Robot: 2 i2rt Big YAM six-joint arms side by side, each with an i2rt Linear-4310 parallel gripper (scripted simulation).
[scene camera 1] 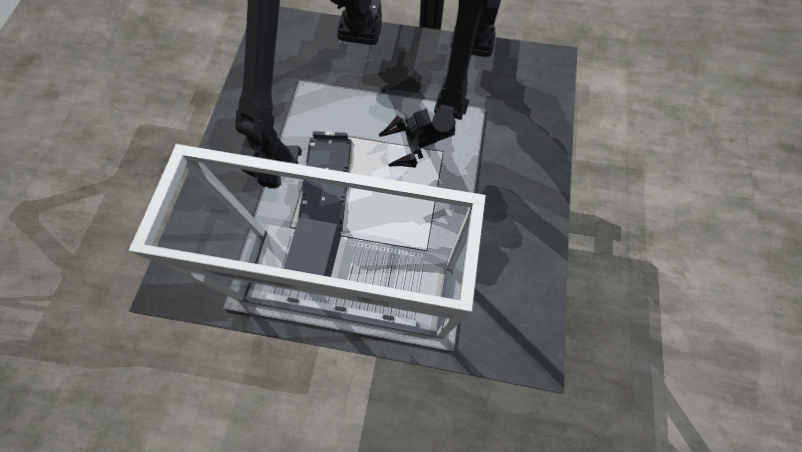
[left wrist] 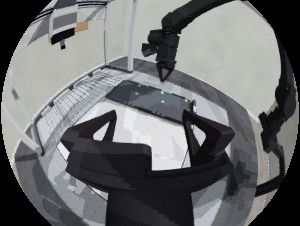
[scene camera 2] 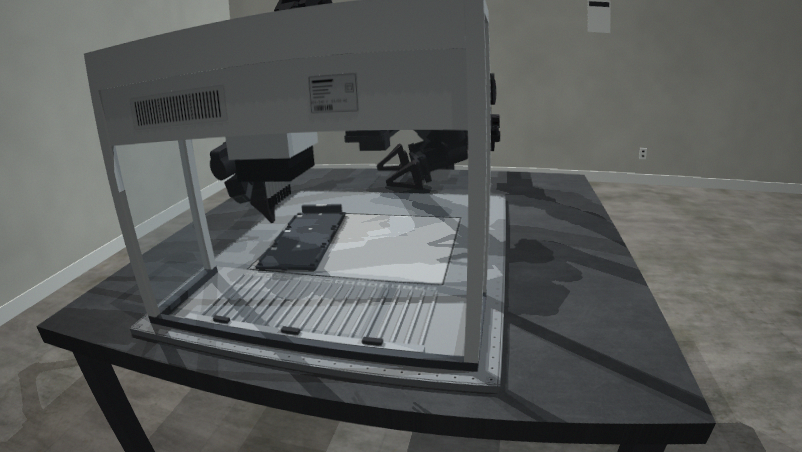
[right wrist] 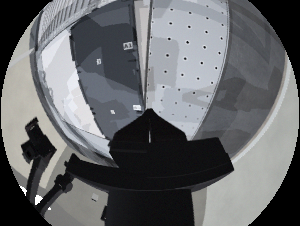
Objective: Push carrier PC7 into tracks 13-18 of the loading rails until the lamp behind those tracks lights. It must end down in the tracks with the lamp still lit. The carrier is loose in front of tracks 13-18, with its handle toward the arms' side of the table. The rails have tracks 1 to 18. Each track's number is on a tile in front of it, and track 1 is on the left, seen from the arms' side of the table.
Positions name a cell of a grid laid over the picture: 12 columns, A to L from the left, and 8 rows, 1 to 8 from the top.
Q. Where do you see a carrier PC7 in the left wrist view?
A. G4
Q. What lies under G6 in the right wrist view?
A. My right gripper.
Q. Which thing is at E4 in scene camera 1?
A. A carrier PC7.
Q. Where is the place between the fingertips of my left gripper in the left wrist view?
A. F5
